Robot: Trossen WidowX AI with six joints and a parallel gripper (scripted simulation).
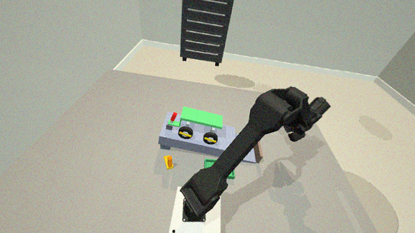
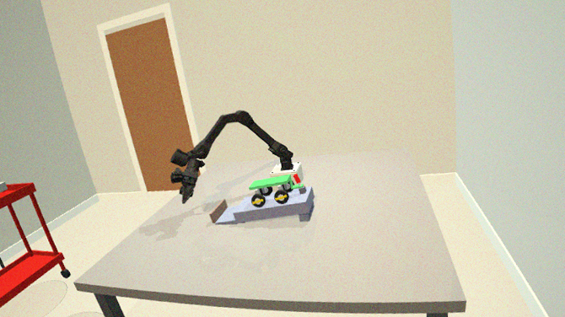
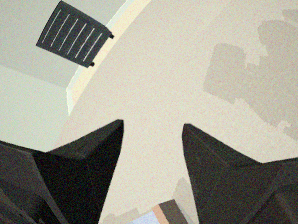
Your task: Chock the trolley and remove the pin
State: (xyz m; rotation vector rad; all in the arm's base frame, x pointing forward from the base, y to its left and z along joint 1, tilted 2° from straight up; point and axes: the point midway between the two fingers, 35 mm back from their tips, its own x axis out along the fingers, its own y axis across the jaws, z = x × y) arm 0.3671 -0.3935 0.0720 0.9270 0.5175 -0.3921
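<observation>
My gripper tip is now 7 cm past the red-headed stop pin and 49 cm to the right of it. From my gripper tip the other things lie so: green tray (20 cm behind, 29 cm to the left, 14 cm below); brown block (9 cm behind, 11 cm to the left, 10 cm below); green-decked trolley (6 cm behind, 38 cm to the left, 1 cm below).
</observation>
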